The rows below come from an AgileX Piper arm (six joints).
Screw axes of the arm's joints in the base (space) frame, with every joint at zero. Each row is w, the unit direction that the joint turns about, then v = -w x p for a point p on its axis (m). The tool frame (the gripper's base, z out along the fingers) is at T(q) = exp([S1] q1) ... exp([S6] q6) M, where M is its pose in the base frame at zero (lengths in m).
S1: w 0 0 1 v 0 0 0
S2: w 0 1 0 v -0.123 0 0
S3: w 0 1 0 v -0.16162 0 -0.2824
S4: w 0.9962 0 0.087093 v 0 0.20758 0
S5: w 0 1 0 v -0.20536 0 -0.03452
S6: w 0.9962 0 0.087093 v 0 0.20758 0
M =
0.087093 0 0.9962 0.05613
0 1 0 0
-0.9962 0 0.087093 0.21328
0 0 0 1
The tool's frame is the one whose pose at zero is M.
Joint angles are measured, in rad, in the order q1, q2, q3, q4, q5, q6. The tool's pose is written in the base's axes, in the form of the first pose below.
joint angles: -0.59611 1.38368 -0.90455 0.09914 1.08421 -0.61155
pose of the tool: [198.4, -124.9, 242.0, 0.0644, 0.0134, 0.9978, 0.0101]
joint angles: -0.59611 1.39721 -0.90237 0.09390 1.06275 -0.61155
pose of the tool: [200.7, -127.1, 238.4, 0.0652, 0.0130, 0.9978, 0.0062]
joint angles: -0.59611 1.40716 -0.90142 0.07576 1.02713 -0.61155
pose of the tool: [203.2, -130.8, 236.0, 0.0705, 0.0098, 0.9974, -0.0078]
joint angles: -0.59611 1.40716 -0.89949 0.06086 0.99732 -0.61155
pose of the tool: [204.4, -133.1, 235.8, 0.0781, 0.0068, 0.9967, -0.0214]
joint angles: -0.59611 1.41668 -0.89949 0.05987 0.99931 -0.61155
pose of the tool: [205.1, -133.6, 233.5, 0.0731, 0.0067, 0.9971, -0.0185]
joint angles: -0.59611 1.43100 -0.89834 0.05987 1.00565 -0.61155
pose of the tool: [205.8, -134.1, 229.6, 0.0641, 0.0068, 0.9978, -0.0124]
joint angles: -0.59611 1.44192 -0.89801 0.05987 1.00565 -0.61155
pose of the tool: [206.7, -134.7, 226.8, 0.0594, 0.0069, 0.9982, -0.0093]
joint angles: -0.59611 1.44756 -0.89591 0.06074 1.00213 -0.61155
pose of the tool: [207.2, -134.9, 225.0, 0.0578, 0.0073, 0.9983, -0.0078]
